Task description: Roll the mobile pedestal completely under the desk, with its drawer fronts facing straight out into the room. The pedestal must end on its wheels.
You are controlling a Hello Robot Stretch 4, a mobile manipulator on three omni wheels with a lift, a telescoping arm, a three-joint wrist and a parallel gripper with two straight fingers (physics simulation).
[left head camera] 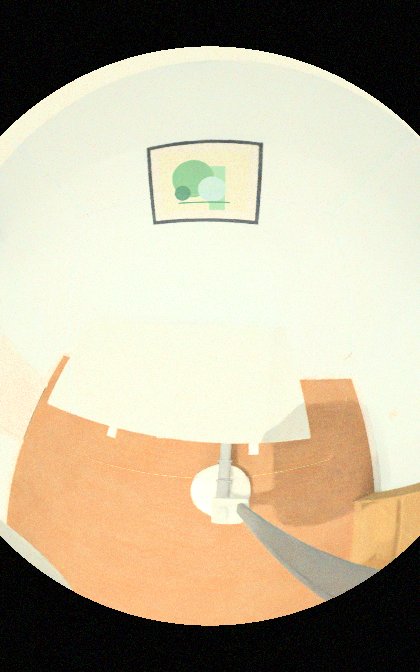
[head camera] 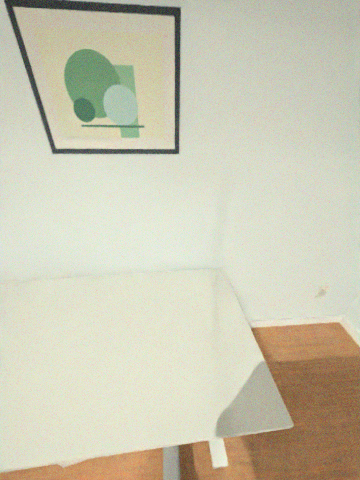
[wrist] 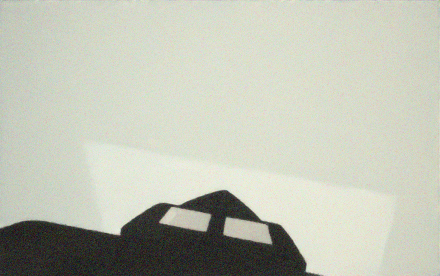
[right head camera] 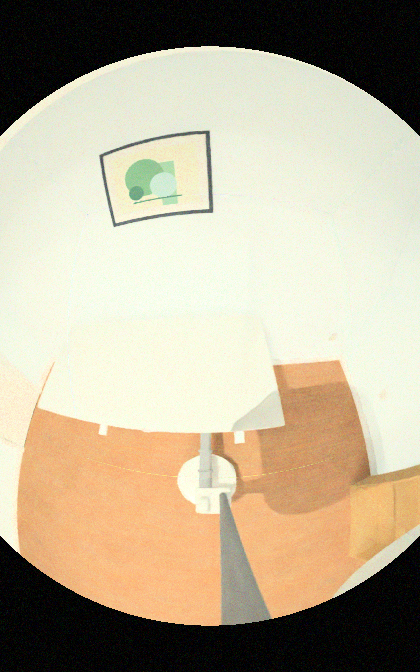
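The white desk [head camera: 125, 360] [left head camera: 175, 380] [right head camera: 165, 370] stands against the wall. The mobile pedestal cannot be made out clearly; a thin pale sliver [head camera: 62, 465] shows under the desk's front edge, too small to identify, and the space beneath is mostly hidden by the top. My grey arm [head camera: 171, 462] [left head camera: 225, 455] [right head camera: 205, 445] reaches in under the front edge, left of the right desk foot. My gripper [wrist: 221, 208] is hidden by the desk in the head views. In the wrist view it is shut and empty, before a pale surface with a brighter patch. I cannot tell whether it touches anything.
White desk feet [left head camera: 112, 431] [left head camera: 253, 448] [right head camera: 103, 429] [right head camera: 239, 437] poke out at the left and right. A light wooden cabinet [left head camera: 375, 530] [right head camera: 372, 520] stands at the right. My round white base [left head camera: 202, 490] [right head camera: 190, 480] is in front of the desk. A framed picture [head camera: 155, 90] hangs above.
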